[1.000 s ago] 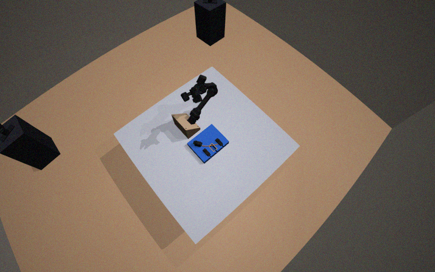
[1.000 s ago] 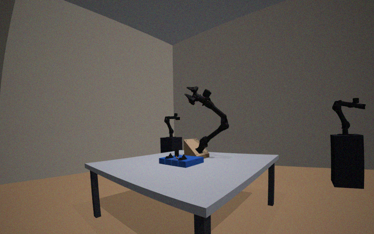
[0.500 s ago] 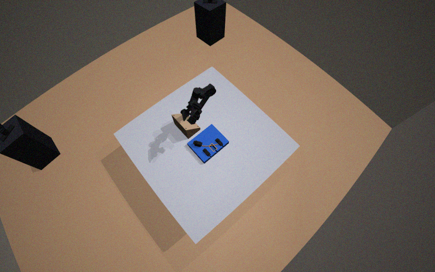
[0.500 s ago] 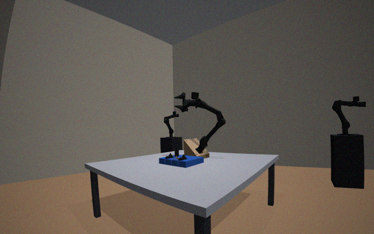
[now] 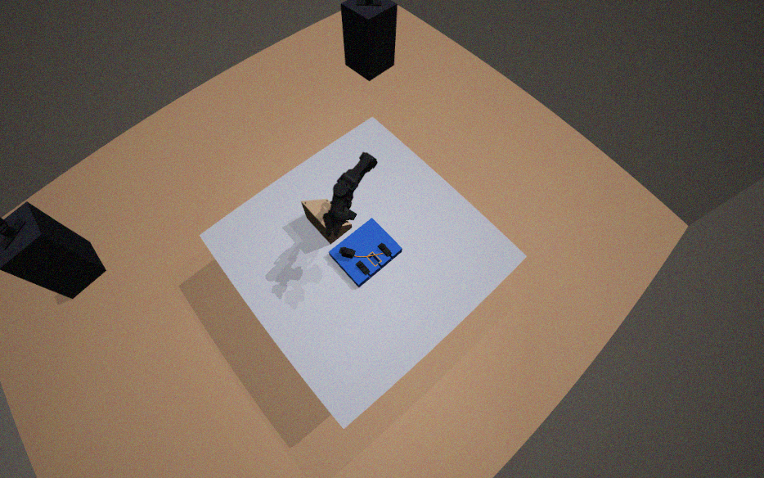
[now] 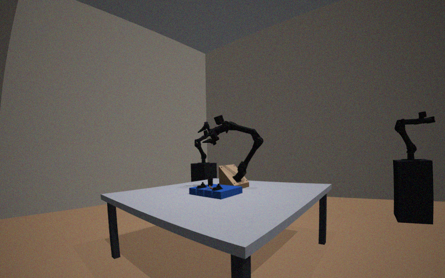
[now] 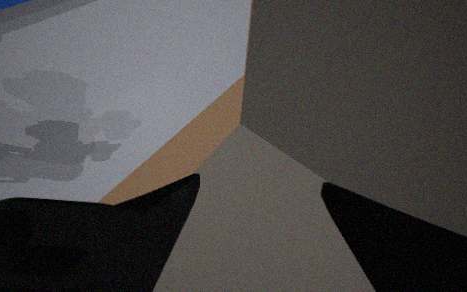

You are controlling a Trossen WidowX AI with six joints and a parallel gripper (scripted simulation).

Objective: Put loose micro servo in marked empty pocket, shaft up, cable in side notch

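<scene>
My gripper tip is 39 cm above the deck, 16 cm to the right of it and 2 cm past it.
</scene>
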